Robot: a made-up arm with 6 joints.
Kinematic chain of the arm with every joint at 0, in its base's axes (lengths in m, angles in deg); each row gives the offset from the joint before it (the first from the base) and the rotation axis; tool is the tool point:
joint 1: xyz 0 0 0.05 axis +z
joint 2: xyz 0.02 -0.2 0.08 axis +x
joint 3: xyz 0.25 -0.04 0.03 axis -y
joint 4: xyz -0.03 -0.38 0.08 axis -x
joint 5: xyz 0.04 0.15 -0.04 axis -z
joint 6: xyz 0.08 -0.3 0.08 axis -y
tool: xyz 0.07 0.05 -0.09
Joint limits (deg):
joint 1: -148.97..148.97
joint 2: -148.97..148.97
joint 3: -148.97..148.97
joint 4: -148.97..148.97
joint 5: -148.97..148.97
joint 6: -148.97..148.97
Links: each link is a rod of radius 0.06 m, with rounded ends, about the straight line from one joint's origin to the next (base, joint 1, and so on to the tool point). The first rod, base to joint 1, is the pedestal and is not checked.
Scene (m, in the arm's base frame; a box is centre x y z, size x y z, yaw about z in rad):
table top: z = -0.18
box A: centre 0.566 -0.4 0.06 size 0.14 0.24 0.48 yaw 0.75
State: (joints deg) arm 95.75 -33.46 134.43 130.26 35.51 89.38
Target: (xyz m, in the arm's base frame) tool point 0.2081 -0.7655 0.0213
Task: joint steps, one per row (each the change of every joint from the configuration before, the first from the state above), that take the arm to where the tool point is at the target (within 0.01 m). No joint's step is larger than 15 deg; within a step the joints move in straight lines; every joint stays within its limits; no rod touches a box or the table.
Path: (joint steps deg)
1: -14.29 -6.38 -0.78 3.12 12.71 -1.14
2: -14.29 -6.37 -0.78 3.12 12.72 -1.14
3: -14.29 -6.38 -0.78 3.11 12.71 -1.15
4: -14.29 -6.37 -0.78 3.12 12.71 -1.14
5: -14.29 -6.38 -0.77 3.12 12.71 -1.14
6: -14.29 -6.37 -0.78 3.12 12.72 -1.14
7: -6.56 14.34 -3.98 0.00 -0.12 -1.67
8: -6.57 14.35 -3.97 0.00 -0.12 -1.67
9: -6.57 14.34 -3.97 0.00 -0.12 -1.67
10: -6.56 14.35 -3.97 0.00 -0.12 -1.67

